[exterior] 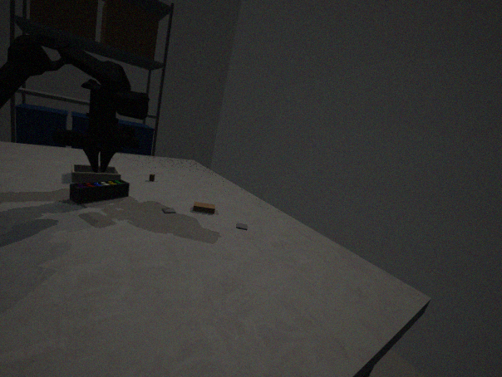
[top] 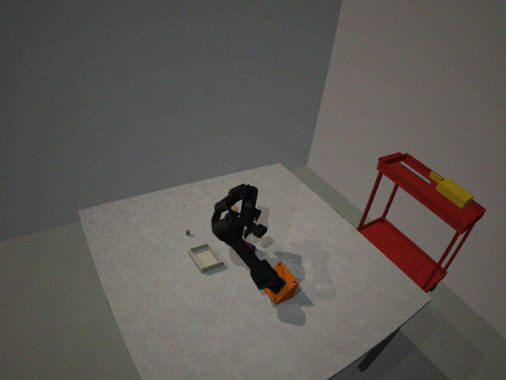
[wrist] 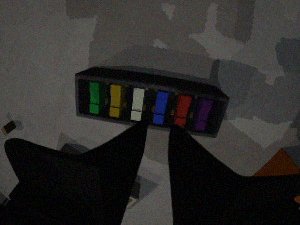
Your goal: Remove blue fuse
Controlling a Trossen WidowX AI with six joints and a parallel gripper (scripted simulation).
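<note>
Now: gripper tip 5 cm above the blue fuse. The rest, counted from my gripper tip: purple fuse: 5 cm below, 4 cm behind, 1 cm to the right; shallow white tray: 19 cm to the left, 7 cm below, 2 cm ahead; white fuse: 5 cm below, 2 cm ahead, 1 cm to the left.
</note>
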